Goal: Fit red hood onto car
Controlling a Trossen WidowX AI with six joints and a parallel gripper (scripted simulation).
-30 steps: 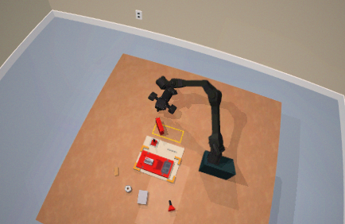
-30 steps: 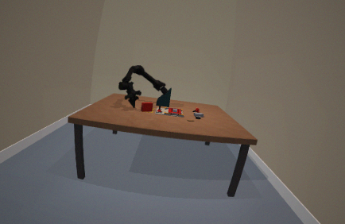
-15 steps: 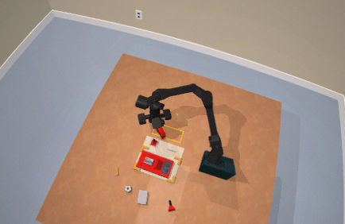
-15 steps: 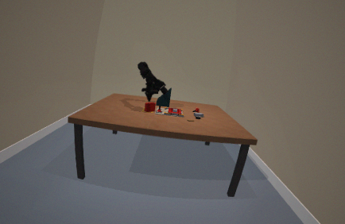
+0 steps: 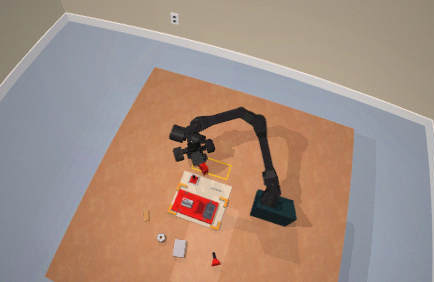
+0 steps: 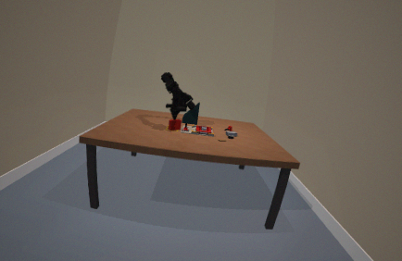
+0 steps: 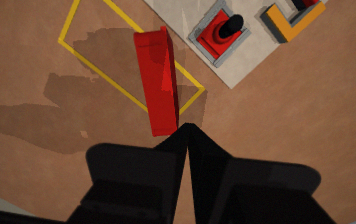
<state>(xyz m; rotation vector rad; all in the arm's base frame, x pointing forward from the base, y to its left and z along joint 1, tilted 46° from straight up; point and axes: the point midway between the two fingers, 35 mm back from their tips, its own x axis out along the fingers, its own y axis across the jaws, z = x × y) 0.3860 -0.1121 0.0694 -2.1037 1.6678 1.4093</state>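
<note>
The red hood is 4 cm behind my gripper tip, 1 cm to the left of it and 4 cm below it. The rest, counted from my gripper tip: tan block 13 cm ahead, 33 cm to the left, 7 cm below.
</note>
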